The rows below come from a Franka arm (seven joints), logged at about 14 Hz.
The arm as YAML. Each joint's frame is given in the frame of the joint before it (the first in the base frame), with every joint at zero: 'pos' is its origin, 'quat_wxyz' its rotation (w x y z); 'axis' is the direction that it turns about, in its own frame. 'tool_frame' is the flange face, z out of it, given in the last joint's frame.
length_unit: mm
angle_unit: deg
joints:
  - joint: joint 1
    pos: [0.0, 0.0, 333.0]
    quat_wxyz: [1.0, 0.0, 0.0, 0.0]
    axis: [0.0, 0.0, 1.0]
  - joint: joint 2
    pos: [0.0, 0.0, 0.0]
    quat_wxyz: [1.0, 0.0, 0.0, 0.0]
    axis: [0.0, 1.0, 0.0]
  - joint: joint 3
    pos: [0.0, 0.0, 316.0]
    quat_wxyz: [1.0, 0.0, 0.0, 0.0]
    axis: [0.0, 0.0, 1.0]
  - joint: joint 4
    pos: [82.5, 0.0, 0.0]
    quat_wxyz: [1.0, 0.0, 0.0, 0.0]
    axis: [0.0, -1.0, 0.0]
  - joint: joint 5
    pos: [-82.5, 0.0, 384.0]
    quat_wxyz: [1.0, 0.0, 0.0, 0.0]
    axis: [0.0, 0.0, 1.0]
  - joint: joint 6
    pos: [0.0, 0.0, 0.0]
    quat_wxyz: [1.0, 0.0, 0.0, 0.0]
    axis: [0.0, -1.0, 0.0]
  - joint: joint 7
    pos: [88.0, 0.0, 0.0]
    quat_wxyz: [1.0, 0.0, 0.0, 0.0]
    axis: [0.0, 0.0, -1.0]
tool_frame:
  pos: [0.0, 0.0, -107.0]
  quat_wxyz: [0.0, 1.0, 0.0, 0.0]
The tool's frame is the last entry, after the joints.
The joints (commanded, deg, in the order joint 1, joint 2, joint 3, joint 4, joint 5, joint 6, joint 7), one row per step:
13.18, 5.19, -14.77, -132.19, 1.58, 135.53, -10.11
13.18, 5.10, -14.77, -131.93, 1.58, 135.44, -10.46
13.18, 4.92, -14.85, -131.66, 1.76, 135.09, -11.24
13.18, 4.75, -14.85, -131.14, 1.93, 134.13, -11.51
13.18, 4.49, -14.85, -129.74, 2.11, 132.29, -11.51
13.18, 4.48, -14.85, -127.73, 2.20, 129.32, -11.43
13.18, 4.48, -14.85, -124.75, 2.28, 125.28, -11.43
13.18, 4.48, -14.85, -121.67, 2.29, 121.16, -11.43
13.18, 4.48, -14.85, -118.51, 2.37, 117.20, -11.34
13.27, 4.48, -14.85, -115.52, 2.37, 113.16, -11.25
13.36, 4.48, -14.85, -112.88, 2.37, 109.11, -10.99
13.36, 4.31, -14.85, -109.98, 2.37, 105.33, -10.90
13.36, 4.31, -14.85, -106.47, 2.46, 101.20, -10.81
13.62, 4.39, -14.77, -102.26, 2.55, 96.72, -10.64
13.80, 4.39, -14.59, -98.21, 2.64, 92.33, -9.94
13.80, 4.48, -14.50, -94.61, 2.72, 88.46, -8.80
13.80, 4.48, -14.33, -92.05, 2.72, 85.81, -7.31
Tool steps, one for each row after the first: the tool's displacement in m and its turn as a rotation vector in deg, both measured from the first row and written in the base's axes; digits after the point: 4 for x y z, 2 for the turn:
0.0014, 0.0000, 0.0025, 0.03, -0.26, 0.36
0.0023, -0.0006, 0.0055, 0.21, -0.36, 0.93
0.0036, -0.0005, 0.0093, 0.41, -0.09, 1.09
0.0080, -0.0002, 0.0190, 0.66, 0.08, 1.00
0.0132, 0.0001, 0.0295, 0.84, 1.03, 0.91
0.0209, 0.0007, 0.0459, 1.04, 2.08, 0.95
0.0279, 0.0012, 0.0635, 1.18, 3.11, 1.05
0.0346, 0.0018, 0.0825, 1.36, 3.91, 1.03
0.0392, 0.0033, 0.1005, 1.47, 4.95, 1.14
0.0415, 0.0048, 0.1160, 1.57, 6.37, 1.08
0.0441, 0.0053, 0.1358, 1.69, 7.08, 1.11
0.0471, 0.0062, 0.1588, 1.85, 7.69, 1.14
0.0500, 0.0105, 0.1863, 1.94, 8.05, 1.46
0.0505, 0.0150, 0.2136, 2.00, 8.40, 1.29
0.0496, 0.0169, 0.2371, 1.96, 8.78, 0.41
0.0480, 0.0191, 0.2544, 1.81, 8.90, -0.79

